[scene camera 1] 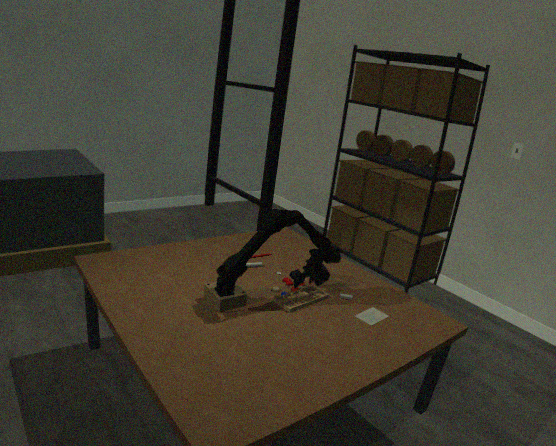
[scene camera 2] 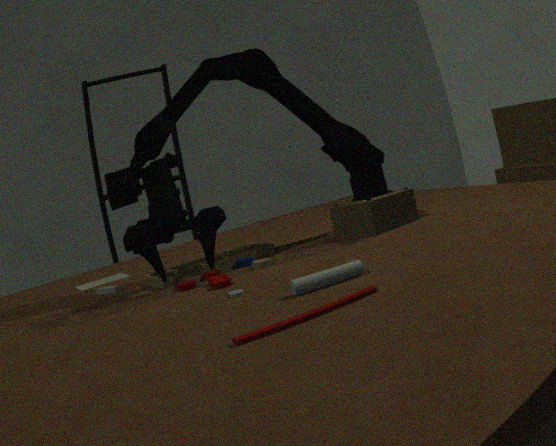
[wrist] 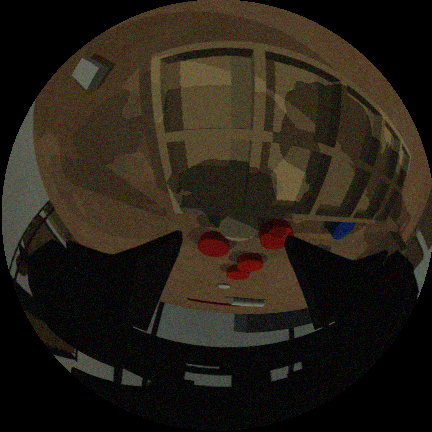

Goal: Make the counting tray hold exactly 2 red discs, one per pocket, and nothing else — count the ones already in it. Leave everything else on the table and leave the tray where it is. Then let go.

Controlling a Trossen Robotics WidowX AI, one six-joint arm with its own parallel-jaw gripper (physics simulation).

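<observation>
The tan counting tray (scene camera 1: 307, 303) (wrist: 159, 100) has two rows of pockets. I see no disc in the nearer pockets in the wrist view; the far-end pockets are dark and foreshortened. Four red discs lie outside it: one (wrist: 213, 244) (scene camera 2: 186, 285) by the left finger, one (wrist: 273, 239) (scene camera 2: 210, 274) by the right fingertip, and a close pair, one (wrist: 250, 262) and another (wrist: 237, 272). A pale disc (wrist: 237, 228) lies beside the tray, between the fingers' lines. A blue disc (wrist: 343, 230) (scene camera 2: 243, 262) lies further right. My gripper (scene camera 2: 189, 274) (wrist: 234, 238) is open and empty, low over the discs.
Another pale disc (scene camera 2: 261, 262) lies beside the blue one. A small white piece (scene camera 2: 236, 293), a white cylinder (scene camera 2: 327, 277) and a red rod (scene camera 2: 305, 316) lie on the table. A white block (wrist: 86, 73) (scene camera 1: 346, 296) and a white sheet (scene camera 1: 372, 316) lie beyond the tray.
</observation>
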